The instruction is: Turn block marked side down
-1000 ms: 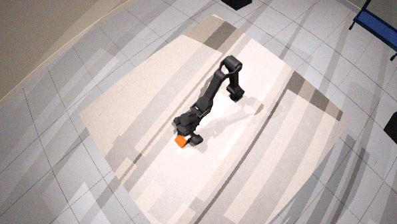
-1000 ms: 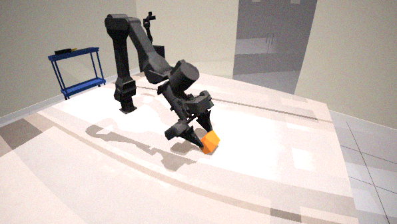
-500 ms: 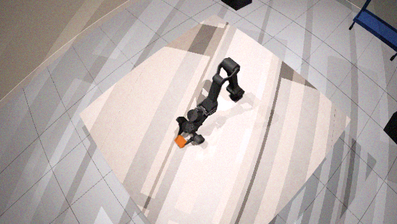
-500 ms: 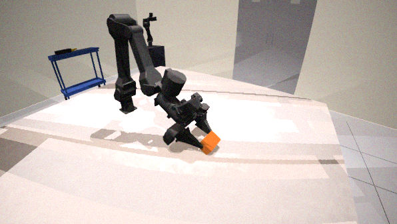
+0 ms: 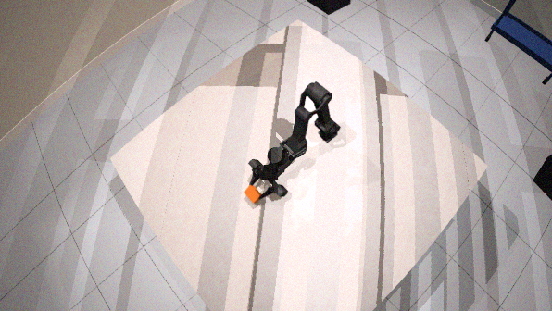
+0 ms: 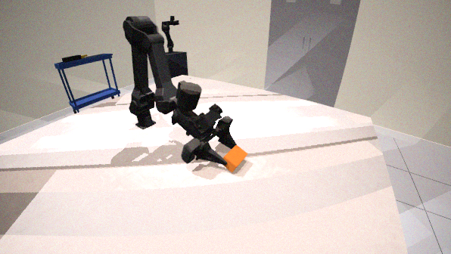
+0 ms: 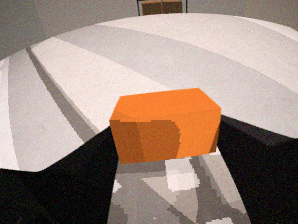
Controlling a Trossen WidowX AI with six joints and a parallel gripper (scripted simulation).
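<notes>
The orange block is 10 mm below my gripper tip.
</notes>
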